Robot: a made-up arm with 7 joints. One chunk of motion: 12 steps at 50 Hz.
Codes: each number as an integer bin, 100 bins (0 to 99) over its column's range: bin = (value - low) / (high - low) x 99, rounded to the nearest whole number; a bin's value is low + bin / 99 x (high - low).
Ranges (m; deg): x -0.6..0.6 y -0.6..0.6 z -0.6..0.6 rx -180..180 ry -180..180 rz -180..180
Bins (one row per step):
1: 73 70 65 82 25 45
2: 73 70 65 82 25 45
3: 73 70 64 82 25 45
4: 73 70 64 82 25 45
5: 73 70 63 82 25 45
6: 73 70 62 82 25 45
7: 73 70 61 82 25 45
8: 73 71 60 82 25 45
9: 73 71 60 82 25 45
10: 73 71 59 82 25 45
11: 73 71 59 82 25 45
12: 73 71 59 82 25 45
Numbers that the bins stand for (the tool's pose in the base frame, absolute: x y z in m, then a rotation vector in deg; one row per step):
1: 0.2848 0.2485 0.1879 118.18 -89.09 -16.36
2: 0.2848 0.2485 0.1879 118.18 -89.09 -16.36
3: 0.2848 0.2485 0.1758 118.18 -89.09 -16.36
4: 0.2848 0.2485 0.1758 118.18 -89.09 -16.36
5: 0.2848 0.2485 0.1636 118.18 -89.09 -16.36
6: 0.2848 0.2485 0.1515 118.18 -89.09 -16.36
7: 0.2848 0.2485 0.1394 118.18 -89.09 -16.36
8: 0.2848 0.2606 0.1273 118.18 -89.09 -16.36
9: 0.2848 0.2606 0.1273 118.18 -89.09 -16.36
10: 0.2848 0.2606 0.1152 118.18 -89.09 -16.36
11: 0.2848 0.2606 0.1152 118.18 -89.09 -16.36
12: 0.2848 0.2606 0.1152 118.18 -89.09 -16.36

